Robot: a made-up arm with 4 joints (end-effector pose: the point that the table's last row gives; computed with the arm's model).
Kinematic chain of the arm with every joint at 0, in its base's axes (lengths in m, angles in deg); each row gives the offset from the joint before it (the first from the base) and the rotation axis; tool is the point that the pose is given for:
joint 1: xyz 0 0 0.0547 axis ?
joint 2: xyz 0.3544 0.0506 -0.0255 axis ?
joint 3: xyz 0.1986 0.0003 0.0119 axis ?
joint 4: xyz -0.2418 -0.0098 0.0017 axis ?
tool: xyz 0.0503 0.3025 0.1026
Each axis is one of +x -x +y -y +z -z.
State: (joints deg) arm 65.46 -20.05 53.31 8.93
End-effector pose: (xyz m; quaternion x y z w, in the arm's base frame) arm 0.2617 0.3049 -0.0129 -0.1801 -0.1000 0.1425 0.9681
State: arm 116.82 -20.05 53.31 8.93
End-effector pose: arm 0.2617 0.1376 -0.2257 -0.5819 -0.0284 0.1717 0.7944
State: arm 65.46 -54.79 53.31 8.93
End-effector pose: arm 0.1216 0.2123 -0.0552 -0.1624 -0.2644 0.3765 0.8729
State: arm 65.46 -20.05 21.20 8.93
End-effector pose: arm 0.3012 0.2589 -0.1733 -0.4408 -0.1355 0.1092 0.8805
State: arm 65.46 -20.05 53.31 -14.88
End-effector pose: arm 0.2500 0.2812 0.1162 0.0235 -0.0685 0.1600 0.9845
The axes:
joint 1: -x
joint 2: +y
joint 3: +x
joint 4: -x

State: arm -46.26 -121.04 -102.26 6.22
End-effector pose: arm 0.6063 -0.0583 0.1881 -0.2543 -0.1903 -0.8495 0.4213
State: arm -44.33 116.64 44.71 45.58
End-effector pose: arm 0.4444 0.3030 0.2408 0.1944 0.7856 0.3270 0.4879
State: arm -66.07 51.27 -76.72 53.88
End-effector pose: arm 0.1446 0.1576 -0.0903 -0.4813 -0.0627 0.4281 0.7624
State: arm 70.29 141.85 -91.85 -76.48
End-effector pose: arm 0.3738 0.0674 -0.3161 -0.2222 0.8386 -0.4358 0.2397
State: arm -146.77 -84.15 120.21 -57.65
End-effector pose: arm 0.4433 0.2256 -0.0603 -0.2255 0.6456 -0.1796 0.7072
